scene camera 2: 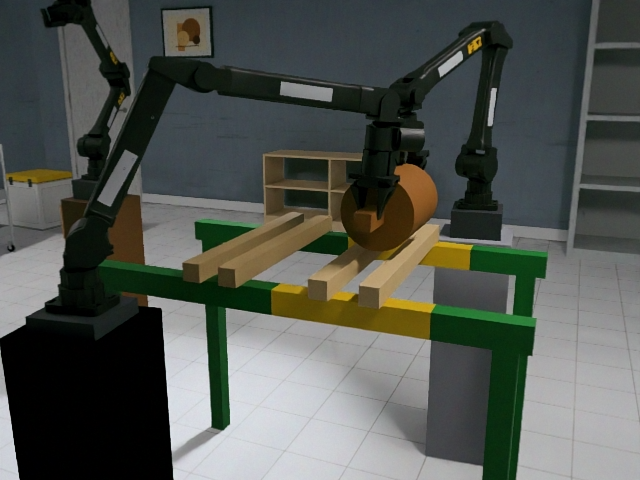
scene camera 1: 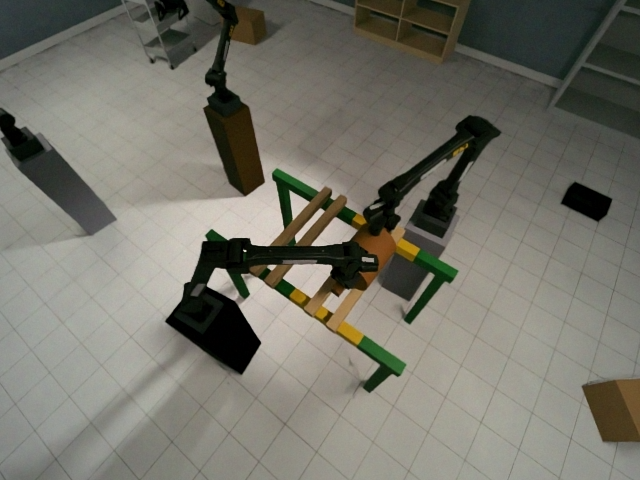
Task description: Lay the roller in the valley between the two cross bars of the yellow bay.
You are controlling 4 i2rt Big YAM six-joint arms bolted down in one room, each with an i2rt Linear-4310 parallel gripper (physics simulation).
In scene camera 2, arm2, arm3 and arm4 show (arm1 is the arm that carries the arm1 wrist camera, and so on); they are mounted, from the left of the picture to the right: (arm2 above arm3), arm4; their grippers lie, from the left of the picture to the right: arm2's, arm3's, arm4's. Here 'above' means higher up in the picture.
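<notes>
The orange-brown roller (scene camera 1: 373, 250) (scene camera 2: 422, 196) lies along the two cross bars (scene camera 1: 347, 308) (scene camera 2: 398, 271) of the yellow bay (scene camera 1: 351, 333) (scene camera 2: 351, 312), over the gap between them. It looks to be touching them or very close. In scene camera 2, arm3's gripper (scene camera 2: 370, 212) points down and is shut on the roller's near square end. Arm4's gripper (scene camera 2: 417, 159) is at the far end, mostly hidden behind the roller; it appears shut on that end. Arm2's gripper (scene camera 2: 55, 15) is high at the upper left, its fingers unclear. Arm1 cannot be placed.
Two more cross bars (scene camera 1: 308, 239) (scene camera 2: 273, 250) lie left of the yellow bay on the green frame (scene camera 1: 382, 356) (scene camera 2: 480, 325). In scene camera 1, one arm stands on a brown pedestal (scene camera 1: 238, 149) and another on a grey pedestal (scene camera 1: 67, 180) at far left.
</notes>
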